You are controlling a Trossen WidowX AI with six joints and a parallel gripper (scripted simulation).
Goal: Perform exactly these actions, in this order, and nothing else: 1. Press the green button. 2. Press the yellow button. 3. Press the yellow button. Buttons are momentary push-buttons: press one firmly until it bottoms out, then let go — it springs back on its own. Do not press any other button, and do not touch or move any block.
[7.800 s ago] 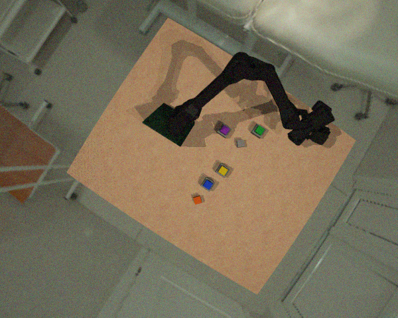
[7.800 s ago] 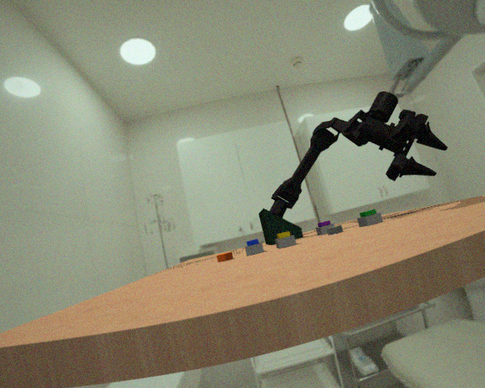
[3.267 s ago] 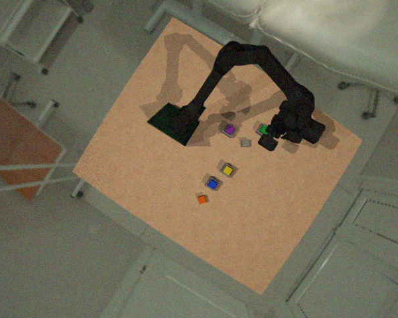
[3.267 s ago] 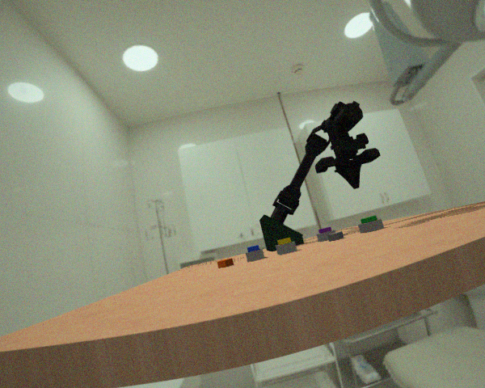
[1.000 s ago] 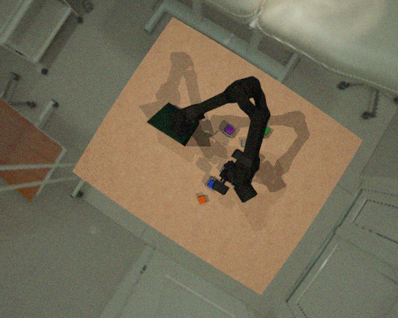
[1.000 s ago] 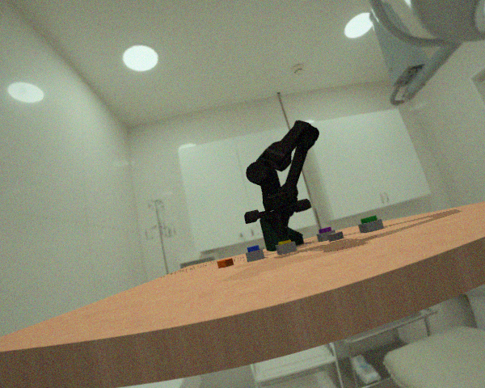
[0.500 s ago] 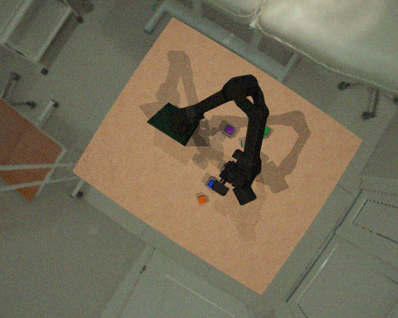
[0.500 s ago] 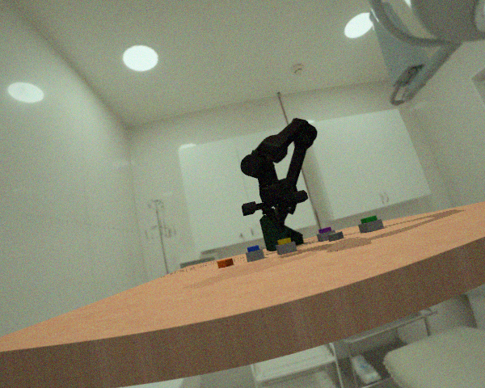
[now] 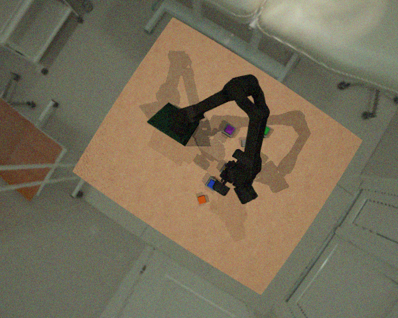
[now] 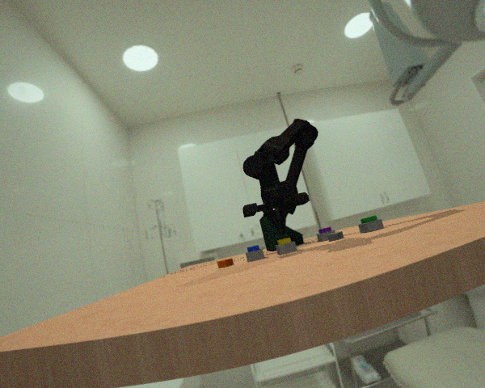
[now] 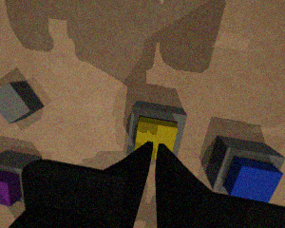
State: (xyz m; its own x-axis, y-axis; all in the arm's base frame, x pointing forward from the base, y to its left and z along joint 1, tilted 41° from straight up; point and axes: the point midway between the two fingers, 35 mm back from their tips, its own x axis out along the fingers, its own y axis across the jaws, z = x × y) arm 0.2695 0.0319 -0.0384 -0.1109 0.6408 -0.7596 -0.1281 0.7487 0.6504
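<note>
Now: the yellow button 2 cm below my gripper tip. Round my gripper tip: blue button (9 cm to the right, 2 cm below, 1 cm behind); then orange block (18 cm to the right, 4 cm below); then grey block (15 cm to the left, 4 cm below, 2 cm behind).
</note>
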